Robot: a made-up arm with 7 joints.
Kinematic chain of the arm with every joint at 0, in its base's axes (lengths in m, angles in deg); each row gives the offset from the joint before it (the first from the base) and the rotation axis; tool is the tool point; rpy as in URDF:
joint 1: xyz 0 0 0.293 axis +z
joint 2: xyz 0 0 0 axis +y
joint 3: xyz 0 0 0.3 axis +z
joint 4: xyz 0.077 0 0 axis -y
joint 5: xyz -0.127 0 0.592 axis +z
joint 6: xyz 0 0 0 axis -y
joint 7: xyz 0.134 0 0 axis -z
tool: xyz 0 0 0 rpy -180 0 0
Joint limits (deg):
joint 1: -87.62..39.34
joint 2: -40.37..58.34
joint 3: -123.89..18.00
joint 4: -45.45..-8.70
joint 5: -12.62..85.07
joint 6: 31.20..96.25
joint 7: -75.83..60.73
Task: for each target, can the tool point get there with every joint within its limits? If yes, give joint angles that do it. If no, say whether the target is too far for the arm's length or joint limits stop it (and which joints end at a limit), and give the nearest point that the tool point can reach.
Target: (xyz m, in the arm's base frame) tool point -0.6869 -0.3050 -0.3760
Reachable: no: joint limits stop it (at a limit: joint 1, joint 2, joint 4, joint 6) | nearest point -0.3414 -0.8752 0.3703 | short by 1.001 m
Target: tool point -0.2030 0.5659 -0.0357
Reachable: no: joint limits stop it (at a limit: joint 1, joint 2, joint 3, joint 4, joint 5, joint 6) | nearest point -0.4630 0.7275 0.6756 | short by 0.774 m
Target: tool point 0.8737 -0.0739 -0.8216
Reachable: no: too far | nearest point 0.9377 -0.0793 0.2393 | short by 1.063 m
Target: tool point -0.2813 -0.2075 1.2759
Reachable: yes | joints -27.12 -11.30 -84.24 -27.90 32.98 83.49 -29.55
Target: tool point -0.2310 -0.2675 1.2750
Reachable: yes | joints -3.89 -16.52 -75.65 -25.97 13.84 84.08 -1.82
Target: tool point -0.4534 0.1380 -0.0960
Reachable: no: joint limits stop it (at a limit: joint 2, joint 3, joint 4, joint 5, joint 6) | nearest point -0.8250 0.2511 0.6756 | short by 0.864 m
